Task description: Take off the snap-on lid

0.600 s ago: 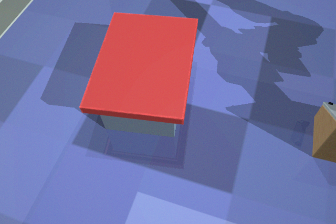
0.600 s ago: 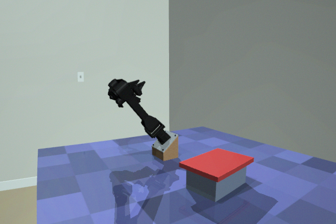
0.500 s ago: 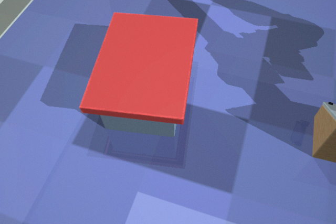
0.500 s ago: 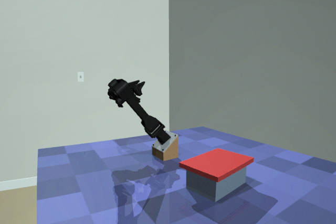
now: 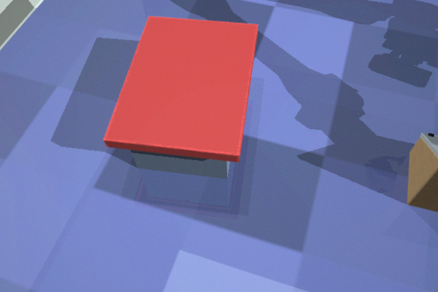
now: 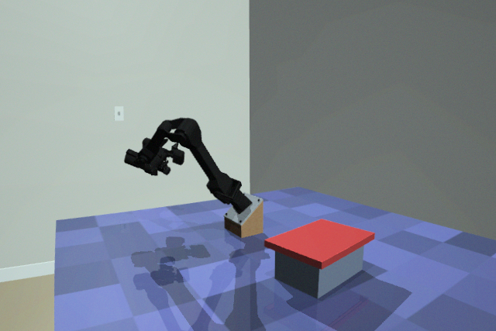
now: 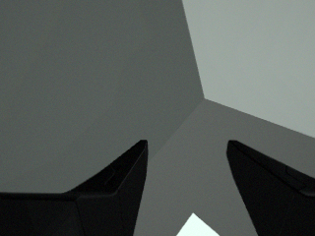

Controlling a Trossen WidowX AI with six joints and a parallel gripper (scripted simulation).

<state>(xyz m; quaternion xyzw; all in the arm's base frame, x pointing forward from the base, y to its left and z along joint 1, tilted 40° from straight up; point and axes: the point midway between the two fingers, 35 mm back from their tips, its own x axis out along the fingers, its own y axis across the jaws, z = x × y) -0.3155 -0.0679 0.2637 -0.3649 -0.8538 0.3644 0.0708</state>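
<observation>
My gripper tip is 73 cm short of the red lid, 26 cm to the right of it and 21 cm above it. The rest, counted from my gripper tip: grey storage box (73 cm ahead, 26 cm to the left, 26 cm below).
</observation>
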